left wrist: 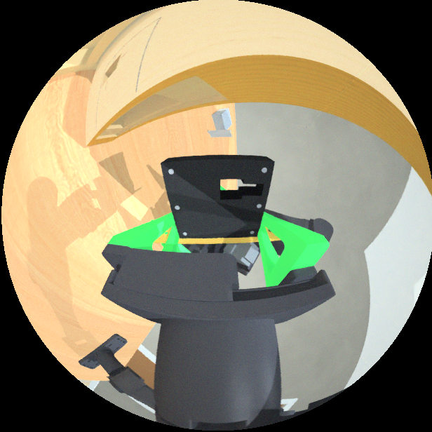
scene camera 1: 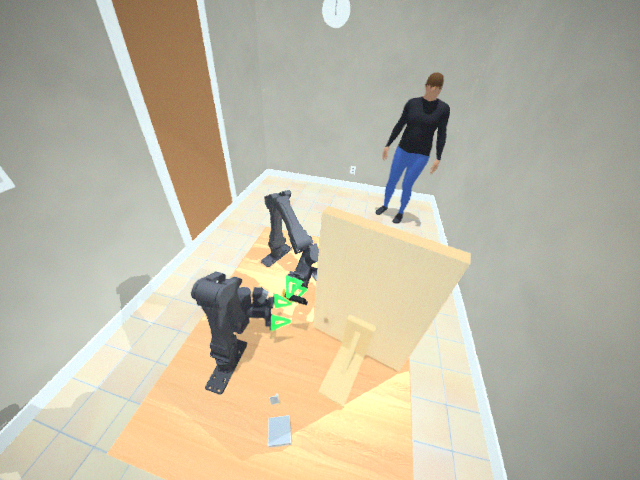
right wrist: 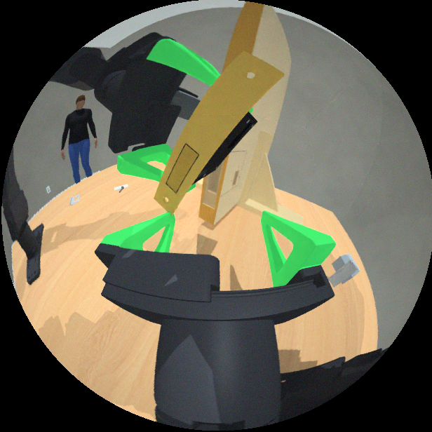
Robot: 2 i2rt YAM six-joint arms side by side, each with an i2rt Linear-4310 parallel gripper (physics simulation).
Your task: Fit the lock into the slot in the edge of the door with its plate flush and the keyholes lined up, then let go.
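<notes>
The lock has a black case and a brass face plate. My left gripper is shut on it and holds it above the table. The upright door has an open slot in its narrow edge and a keyhole in its face. The lock is outside the slot, and its plate slants across the door's edge in the right wrist view. My right gripper is open and empty, near the lock's lower end.
A wooden foot braces the door on the table. A grey block on a flat base stands past the door. In scene camera 1, a pale blue-grey plate and a small piece lie near the front.
</notes>
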